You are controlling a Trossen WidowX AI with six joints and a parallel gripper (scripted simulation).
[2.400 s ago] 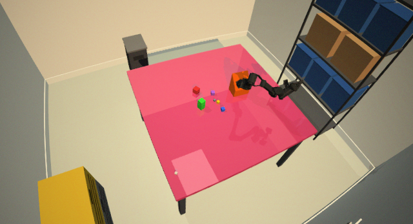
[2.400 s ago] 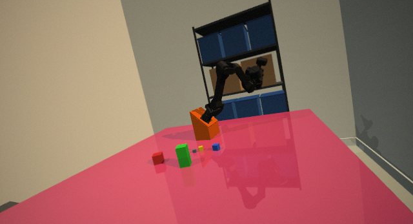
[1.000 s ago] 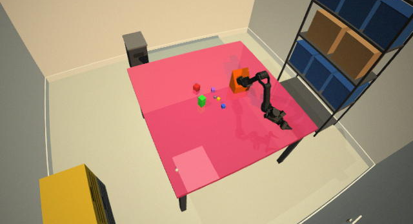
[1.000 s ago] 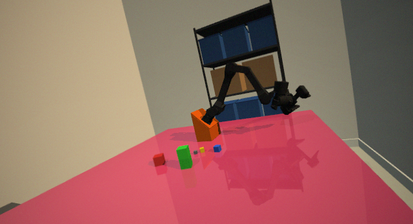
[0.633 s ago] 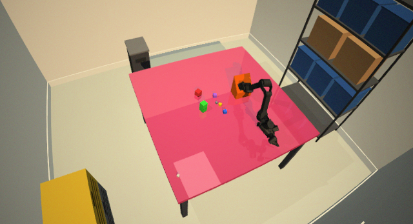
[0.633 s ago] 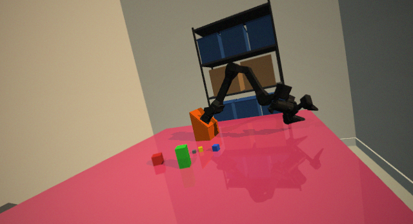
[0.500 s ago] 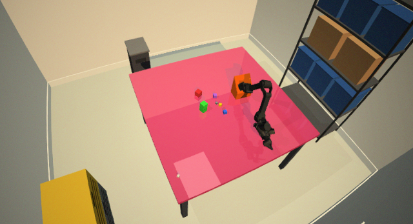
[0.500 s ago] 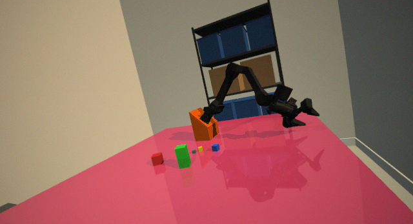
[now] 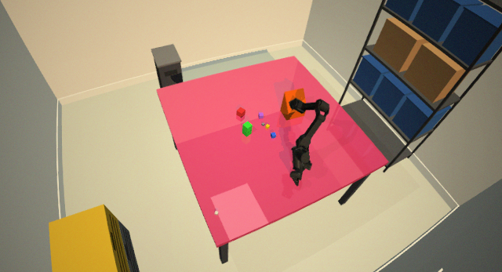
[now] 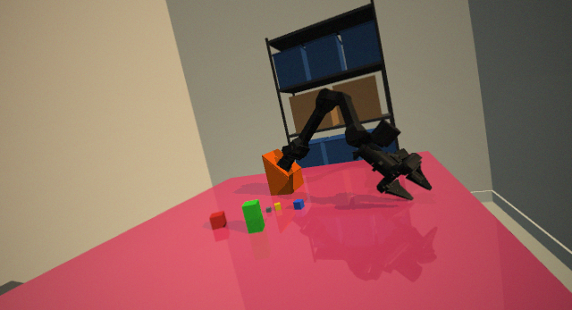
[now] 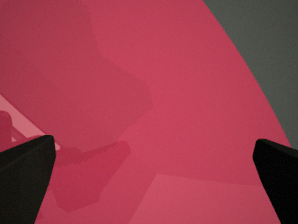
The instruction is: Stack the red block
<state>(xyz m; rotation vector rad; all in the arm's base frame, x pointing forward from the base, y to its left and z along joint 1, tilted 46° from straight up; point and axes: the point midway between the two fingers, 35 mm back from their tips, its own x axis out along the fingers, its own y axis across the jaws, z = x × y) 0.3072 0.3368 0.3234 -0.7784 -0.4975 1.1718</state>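
Now: the red block 20 mm ahead of my gripper tip, 670 mm to the right of it and 10 mm below it. Also, from my gripper tip: yellow block (90 mm behind, 470 mm to the right, 20 mm below); blue block (80 mm behind, 390 mm to the right, 20 mm below); grey block (70 mm behind, 510 mm to the right, 20 mm below).
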